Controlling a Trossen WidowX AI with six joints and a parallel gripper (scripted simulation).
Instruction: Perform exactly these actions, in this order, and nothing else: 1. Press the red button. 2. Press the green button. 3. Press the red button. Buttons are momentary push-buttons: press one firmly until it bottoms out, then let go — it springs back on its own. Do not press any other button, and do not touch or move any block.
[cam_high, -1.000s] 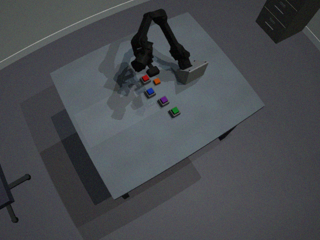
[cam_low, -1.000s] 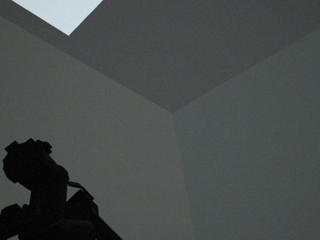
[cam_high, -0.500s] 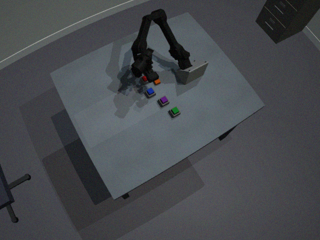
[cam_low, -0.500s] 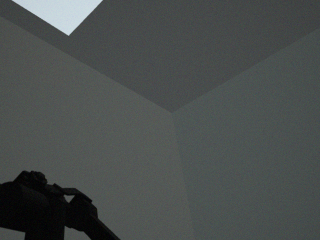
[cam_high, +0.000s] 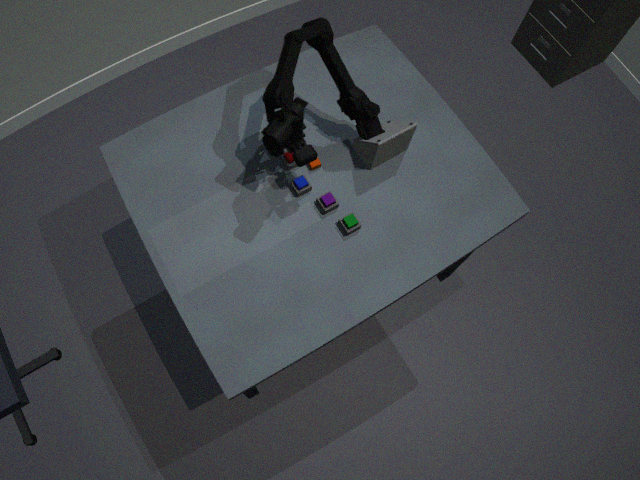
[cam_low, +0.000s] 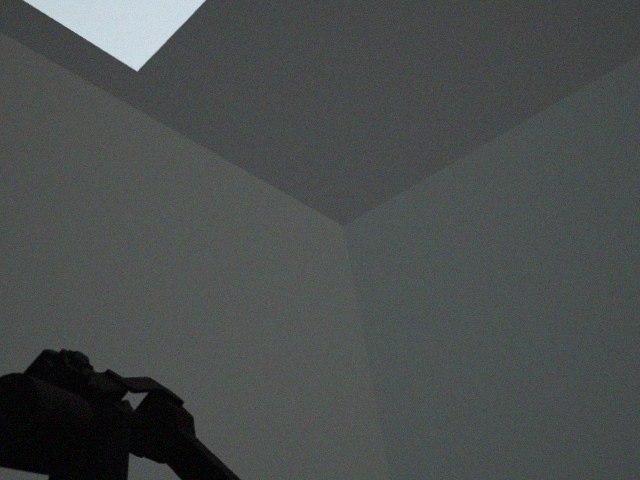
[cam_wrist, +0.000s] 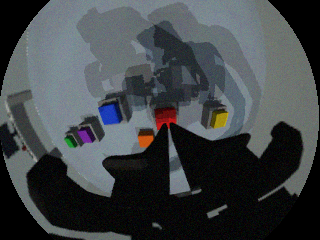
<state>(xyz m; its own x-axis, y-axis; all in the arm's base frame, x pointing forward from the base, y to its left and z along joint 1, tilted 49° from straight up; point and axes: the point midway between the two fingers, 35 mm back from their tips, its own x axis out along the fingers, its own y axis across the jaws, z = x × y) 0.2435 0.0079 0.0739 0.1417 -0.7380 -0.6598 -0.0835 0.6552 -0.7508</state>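
My gripper tip is 30 mm above the red button. From my gripper tip the other things lie so: small orange block: 60 mm behind, 40 mm to the left, 50 mm below; then blue button: 10 mm ahead, 90 mm to the left, 30 mm below; then purple button: 40 mm behind, 180 mm to the left, 30 mm below.
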